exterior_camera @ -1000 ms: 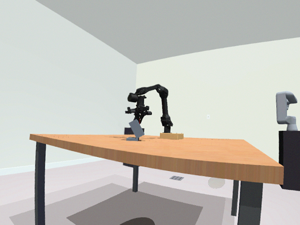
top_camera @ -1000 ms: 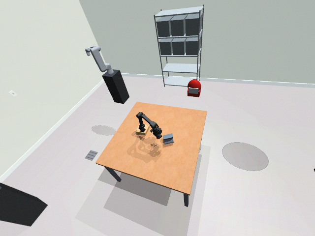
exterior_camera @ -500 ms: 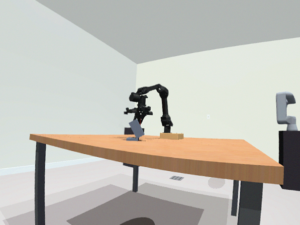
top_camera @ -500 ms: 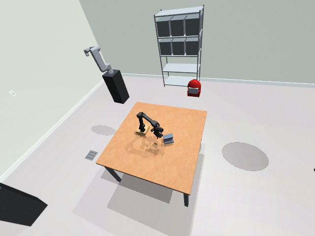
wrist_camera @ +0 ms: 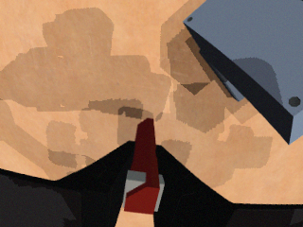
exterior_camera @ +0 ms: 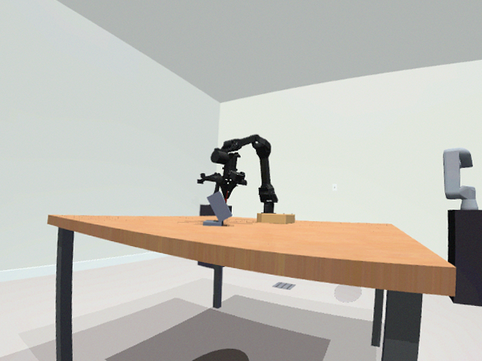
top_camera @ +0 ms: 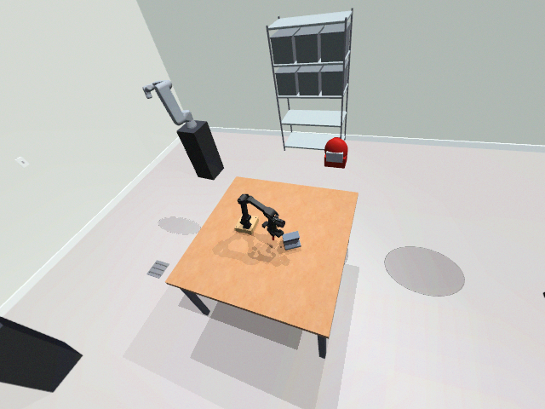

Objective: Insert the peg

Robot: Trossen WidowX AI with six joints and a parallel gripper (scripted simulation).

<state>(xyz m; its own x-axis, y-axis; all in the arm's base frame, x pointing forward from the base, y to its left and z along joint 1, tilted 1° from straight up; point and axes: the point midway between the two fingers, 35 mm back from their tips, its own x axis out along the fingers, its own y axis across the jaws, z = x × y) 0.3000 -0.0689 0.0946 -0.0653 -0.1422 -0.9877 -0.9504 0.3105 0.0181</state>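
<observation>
Now: the sloped panel 12 cm ahead of my gripper tip, 6 cm to the left of it and 4 cm below it. From my gripper tip the other things lie so: red peg 2 cm above.
</observation>
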